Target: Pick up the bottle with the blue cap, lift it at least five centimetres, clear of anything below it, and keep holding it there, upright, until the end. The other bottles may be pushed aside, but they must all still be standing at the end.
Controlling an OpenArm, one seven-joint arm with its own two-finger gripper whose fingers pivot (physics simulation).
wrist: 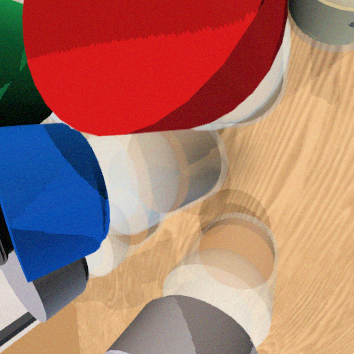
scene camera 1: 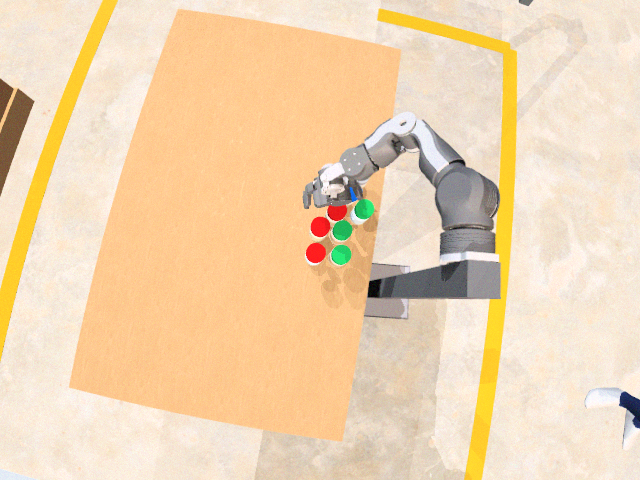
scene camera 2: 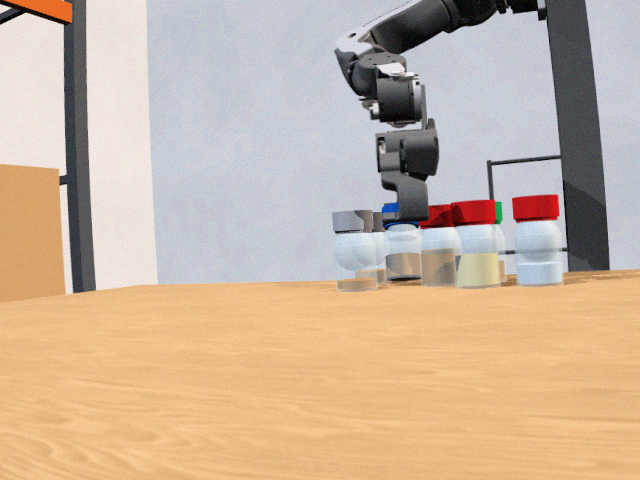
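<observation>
The bottle with the blue cap [scene camera 1: 353, 194] [scene camera 2: 403, 253] [wrist: 55, 195] is on the table beside a red-capped bottle. In scene camera 2 its underside edge shows and it looks slightly tilted back, away from that camera. My gripper [scene camera 1: 338, 197] [scene camera 2: 407, 212] is open and low over it; a finger is in front of the right part of the blue cap in scene camera 2. The far finger is hidden, so I cannot tell whether the cap is between the fingers. The fingertips do not show clearly in the wrist view.
Red-capped bottles [scene camera 1: 320, 226] [scene camera 2: 476, 253] [wrist: 150, 65] and green-capped bottles [scene camera 1: 341, 255] stand close by on the wooden table [scene camera 1: 222, 206] [scene camera 2: 310, 387]. Two grey-capped bottles stand on the other side; the nearer one [scene camera 2: 354, 248] [wrist: 185, 325] shows in scene camera 2 and the wrist view.
</observation>
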